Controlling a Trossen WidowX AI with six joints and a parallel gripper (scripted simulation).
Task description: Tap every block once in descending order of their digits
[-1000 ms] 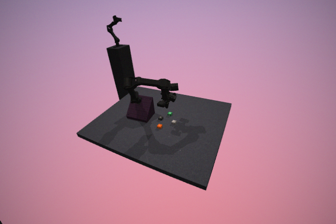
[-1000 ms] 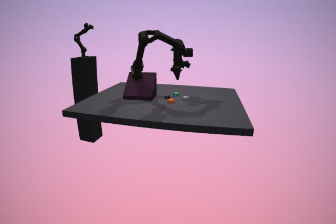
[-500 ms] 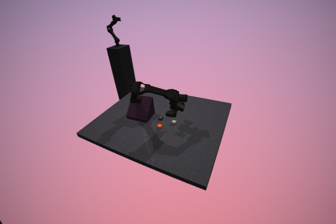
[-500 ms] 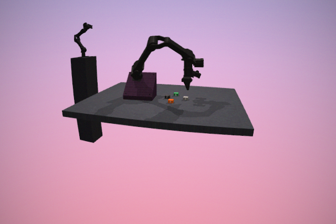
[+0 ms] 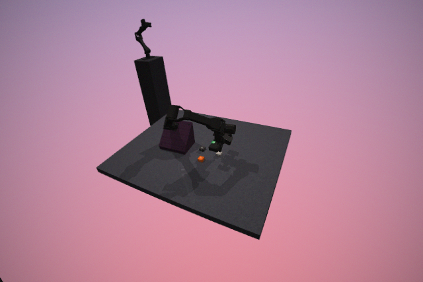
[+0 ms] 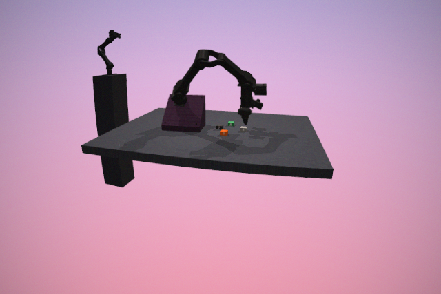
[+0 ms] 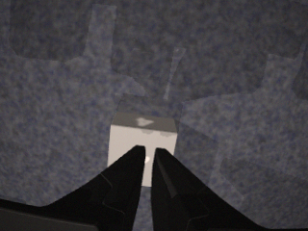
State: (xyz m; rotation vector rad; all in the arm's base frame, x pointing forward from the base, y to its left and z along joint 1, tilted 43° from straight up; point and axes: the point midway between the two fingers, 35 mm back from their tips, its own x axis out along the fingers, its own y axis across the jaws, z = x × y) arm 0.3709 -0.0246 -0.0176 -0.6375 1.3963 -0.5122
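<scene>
My gripper tip is now 20 mm above the grey block marked 4 and 10 mm past it. Round my gripper tip: black block: 140 mm behind, 20 mm below; green block: 100 mm behind, 90 mm to the left, 20 mm below; orange block marked 2: 90 mm to the right, 90 mm behind, 20 mm below.
</scene>
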